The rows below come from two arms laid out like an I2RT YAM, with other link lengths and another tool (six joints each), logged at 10 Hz.
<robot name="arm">
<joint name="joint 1" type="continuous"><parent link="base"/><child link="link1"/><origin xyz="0 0 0.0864"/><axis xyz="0 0 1"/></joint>
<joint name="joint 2" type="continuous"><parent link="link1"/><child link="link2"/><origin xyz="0.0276 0.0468 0.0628"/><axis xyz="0 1 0"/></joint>
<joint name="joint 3" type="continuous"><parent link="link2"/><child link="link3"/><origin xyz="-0.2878 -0.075 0"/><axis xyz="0 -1 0"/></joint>
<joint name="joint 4" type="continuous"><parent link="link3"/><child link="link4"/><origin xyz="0.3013 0.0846 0.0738"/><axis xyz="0 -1 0"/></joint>
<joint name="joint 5" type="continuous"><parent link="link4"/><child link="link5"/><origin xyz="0.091 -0.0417 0.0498"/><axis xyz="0 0 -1"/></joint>
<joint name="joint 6" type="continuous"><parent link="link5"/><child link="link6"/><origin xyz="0.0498 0 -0.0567"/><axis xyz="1 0 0"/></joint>
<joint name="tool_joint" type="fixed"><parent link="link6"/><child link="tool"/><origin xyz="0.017 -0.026 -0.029" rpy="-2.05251 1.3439 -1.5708"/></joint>
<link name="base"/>
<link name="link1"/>
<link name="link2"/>
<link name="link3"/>
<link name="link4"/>
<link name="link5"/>
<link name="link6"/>
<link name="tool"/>
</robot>
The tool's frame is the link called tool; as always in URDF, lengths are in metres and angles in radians. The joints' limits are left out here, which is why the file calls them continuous.
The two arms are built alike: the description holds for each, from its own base.
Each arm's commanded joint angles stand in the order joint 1, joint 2, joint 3, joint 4, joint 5, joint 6.
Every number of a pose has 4 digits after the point. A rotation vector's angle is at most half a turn.
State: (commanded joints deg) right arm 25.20 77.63 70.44 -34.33 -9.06 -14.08; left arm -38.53 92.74 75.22 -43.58 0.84 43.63
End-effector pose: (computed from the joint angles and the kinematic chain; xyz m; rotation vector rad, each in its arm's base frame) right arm 0.3434 0.1543 0.3369 -1.3699 2.0294 0.6773; left arm 0.3121 -0.2294 0.2560 1.2195 1.9962 0.4263
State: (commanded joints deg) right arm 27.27 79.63 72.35 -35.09 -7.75 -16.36; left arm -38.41 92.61 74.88 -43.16 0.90 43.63
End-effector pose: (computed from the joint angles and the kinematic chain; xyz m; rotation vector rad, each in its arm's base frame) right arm 0.3464 0.1683 0.3381 -1.4458 2.0205 0.6464; left arm 0.3124 -0.2287 0.2551 1.2151 1.9953 0.4251
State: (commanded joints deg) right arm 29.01 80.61 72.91 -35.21 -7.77 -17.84; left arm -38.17 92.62 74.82 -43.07 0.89 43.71
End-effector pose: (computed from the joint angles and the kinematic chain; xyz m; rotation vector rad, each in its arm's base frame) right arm 0.3453 0.1805 0.3364 -1.5096 1.9998 0.6456; left arm 0.3135 -0.2274 0.2547 1.2121 1.9967 0.4275
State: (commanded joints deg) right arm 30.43 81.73 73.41 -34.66 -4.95 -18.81; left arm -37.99 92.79 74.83 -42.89 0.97 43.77
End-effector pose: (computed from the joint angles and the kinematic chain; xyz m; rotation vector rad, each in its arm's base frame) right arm 0.3471 0.1884 0.3350 -1.5335 2.0059 0.5892; left arm 0.3148 -0.2270 0.2538 1.2102 1.9979 0.4274
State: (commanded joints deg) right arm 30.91 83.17 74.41 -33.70 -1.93 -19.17; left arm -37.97 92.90 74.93 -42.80 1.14 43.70
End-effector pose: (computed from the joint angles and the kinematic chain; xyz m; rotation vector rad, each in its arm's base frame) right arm 0.3539 0.1919 0.3357 -1.5224 2.0185 0.5262; left arm 0.3153 -0.2276 0.2538 1.2086 1.9985 0.4234
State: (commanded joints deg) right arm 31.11 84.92 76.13 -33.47 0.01 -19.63; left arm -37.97 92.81 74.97 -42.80 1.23 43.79
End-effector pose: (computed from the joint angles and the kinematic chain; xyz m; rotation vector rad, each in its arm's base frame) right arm 0.3618 0.1955 0.3378 -1.5176 2.0280 0.4831; left arm 0.3153 -0.2276 0.2546 1.2088 1.9958 0.4211
